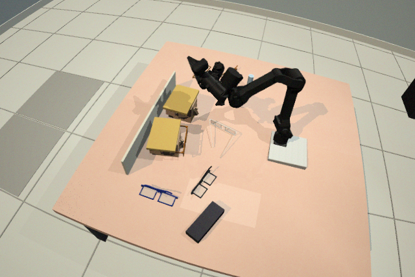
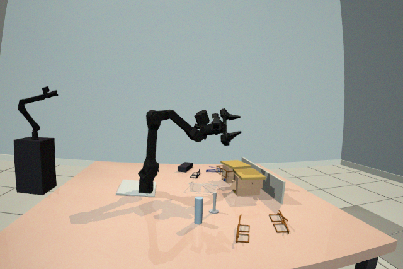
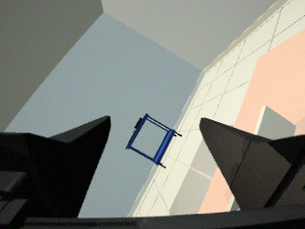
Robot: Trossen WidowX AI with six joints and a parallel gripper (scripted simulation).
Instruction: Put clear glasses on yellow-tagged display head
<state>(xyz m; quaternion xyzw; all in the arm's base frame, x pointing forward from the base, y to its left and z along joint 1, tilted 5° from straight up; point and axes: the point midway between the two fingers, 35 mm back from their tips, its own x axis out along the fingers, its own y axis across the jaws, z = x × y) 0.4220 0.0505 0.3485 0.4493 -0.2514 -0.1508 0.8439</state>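
My gripper tip is 33 cm above the round foot, 24 cm to the left of it and 17 cm past it. From my gripper tip the other things lie so: display head: 30 cm below, 19 cm to the left, 2 cm ahead; then black box: 48 cm to the left, 33 cm below, 23 cm behind; then grey panel: 30 cm below, 15 cm ahead, 9 cm to the left.
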